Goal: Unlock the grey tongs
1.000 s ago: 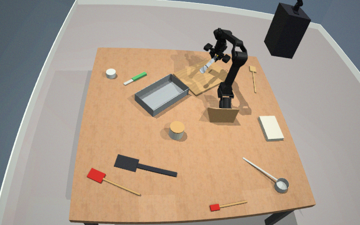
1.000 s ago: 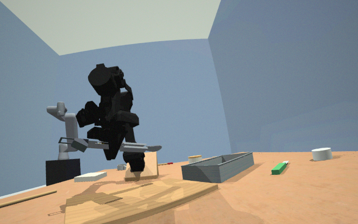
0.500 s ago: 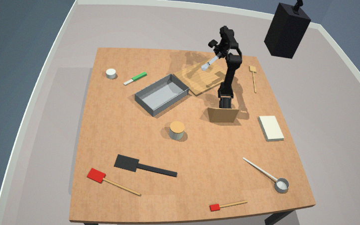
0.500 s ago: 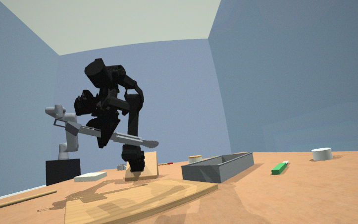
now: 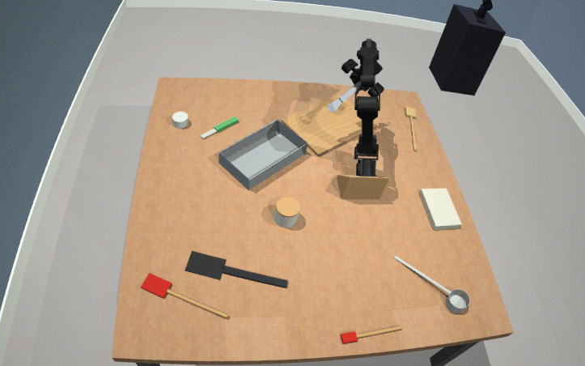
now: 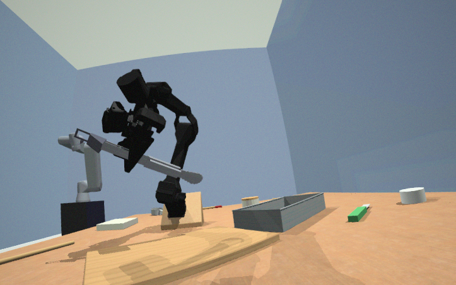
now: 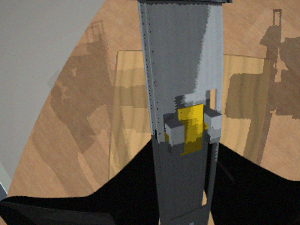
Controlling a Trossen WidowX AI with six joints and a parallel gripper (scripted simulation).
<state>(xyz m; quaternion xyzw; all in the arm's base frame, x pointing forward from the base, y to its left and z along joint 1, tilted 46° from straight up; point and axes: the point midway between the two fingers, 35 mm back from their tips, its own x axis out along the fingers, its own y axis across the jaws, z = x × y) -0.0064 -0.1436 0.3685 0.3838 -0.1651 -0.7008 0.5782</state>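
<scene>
Now: gripper tip 2 cm past the yellow lock piece and 4 cm below it. The rest, counted from my gripper tip: wooden board (9 cm ahead, 3 cm to the left, 18 cm below); grey roasting tin (38 cm ahead, 26 cm to the left, 16 cm below); cream block (30 cm behind, 48 cm to the left, 17 cm below).
</scene>
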